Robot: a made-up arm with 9 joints. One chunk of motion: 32 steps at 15 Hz.
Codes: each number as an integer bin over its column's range. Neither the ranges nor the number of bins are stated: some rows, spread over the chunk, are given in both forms.
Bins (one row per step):
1: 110 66 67 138 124 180 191 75 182
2: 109 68 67 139 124 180 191 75 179
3: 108 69 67 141 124 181 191 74 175
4: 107 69 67 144 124 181 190 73 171
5: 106 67 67 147 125 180 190 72 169
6: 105 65 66 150 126 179 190 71 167
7: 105 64 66 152 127 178 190 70 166
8: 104 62 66 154 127 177 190 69 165
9: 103 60 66 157 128 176 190 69 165
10: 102 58 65 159 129 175 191 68 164
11: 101 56 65 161 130 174 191 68 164
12: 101 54 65 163 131 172 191 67 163
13: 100 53 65 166 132 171 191 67 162
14: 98 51 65 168 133 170 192 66 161
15: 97 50 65 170 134 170 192 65 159
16: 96 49 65 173 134 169 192 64 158
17: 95 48 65 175 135 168 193 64 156
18: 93 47 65 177 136 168 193 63 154
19: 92 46 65 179 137 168 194 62 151
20: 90 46 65 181 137 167 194 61 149
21: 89 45 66 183 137 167 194 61 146
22: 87 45 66 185 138 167 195 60 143
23: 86 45 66 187 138 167 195 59 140
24: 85 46 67 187 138 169 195 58 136
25: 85 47 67 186 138 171 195 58 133
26: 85 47 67 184 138 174 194 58 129
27: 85 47 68 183 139 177 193 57 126
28: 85 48 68 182 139 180 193 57 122
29: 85 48 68 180 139 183 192 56 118
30: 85 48 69 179 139 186 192 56 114
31: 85 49 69 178 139 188 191 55 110
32: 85 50 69 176 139 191 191 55 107
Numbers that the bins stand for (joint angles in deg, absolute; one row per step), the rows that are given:
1: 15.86 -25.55 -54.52 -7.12 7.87 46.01 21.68 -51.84 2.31
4: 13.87 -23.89 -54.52 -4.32 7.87 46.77 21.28 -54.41 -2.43
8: 11.87 -27.75 -55.64 0.36 10.70 43.72 21.28 -59.56 -5.02
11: 9.87 -31.05 -56.76 3.63 13.52 41.44 21.68 -60.85 -5.45
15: 7.21 -34.35 -56.76 7.83 17.29 38.39 22.07 -64.71 -7.61
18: 4.55 -36.01 -56.76 11.10 19.17 36.87 22.47 -67.29 -9.77
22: 0.56 -37.11 -55.64 14.84 21.06 36.10 23.26 -71.15 -14.51
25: -0.77 -36.01 -54.52 15.31 21.06 39.15 23.26 -73.73 -18.83
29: -0.77 -35.46 -53.40 12.51 22.00 48.29 22.07 -76.30 -25.30
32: -0.77 -34.35 -52.28 10.64 22.00 54.39 21.68 -77.59 -30.04
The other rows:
2: 15.20 -24.45 -54.52 -6.66 7.87 46.01 21.68 -51.84 1.02
3: 14.53 -23.89 -54.52 -5.72 7.87 46.77 21.68 -53.13 -0.71
5: 13.20 -25.00 -54.52 -2.92 8.82 46.01 21.28 -55.70 -3.29
6: 12.54 -26.10 -55.64 -1.51 9.76 45.25 21.28 -56.99 -4.16
7: 12.54 -26.65 -55.64 -0.58 10.70 44.48 21.28 -58.28 -4.59
9: 11.21 -28.85 -55.64 1.76 11.64 42.96 21.28 -59.56 -5.02
10: 10.54 -29.95 -56.76 2.69 12.58 42.20 21.68 -60.85 -5.45
12: 9.87 -32.15 -56.76 4.56 14.47 39.91 21.68 -62.14 -5.88
13: 9.21 -32.70 -56.76 5.96 15.41 39.15 21.68 -62.14 -6.31
14: 7.88 -33.80 -56.76 6.90 16.35 38.39 22.07 -63.43 -6.75
16: 6.55 -34.91 -56.76 9.24 17.29 37.63 22.07 -66.00 -8.04
17: 5.88 -35.46 -56.76 10.17 18.23 36.87 22.47 -66.00 -8.90
19: 3.89 -36.56 -56.76 12.04 20.11 36.87 22.87 -68.58 -11.06
20: 2.56 -36.56 -56.76 12.97 20.11 36.10 22.87 -69.86 -11.92
21: 1.89 -37.11 -55.64 13.91 20.11 36.10 22.87 -69.86 -13.22
23: -0.10 -37.11 -55.64 15.78 21.06 36.10 23.26 -72.44 -15.81
24: -0.77 -36.56 -54.52 15.78 21.06 37.63 23.26 -73.73 -17.53
26: -0.77 -36.01 -54.52 14.38 21.06 41.44 22.87 -73.73 -20.55
27: -0.77 -36.01 -53.40 13.91 22.00 43.72 22.47 -75.01 -21.85
28: -0.77 -35.46 -53.40 13.44 22.00 46.01 22.47 -75.01 -23.57
30: -0.77 -35.46 -52.28 12.04 22.00 50.58 22.07 -76.30 -27.02
31: -0.77 -34.91 -52.28 11.57 22.00 52.10 21.68 -77.59 -28.75

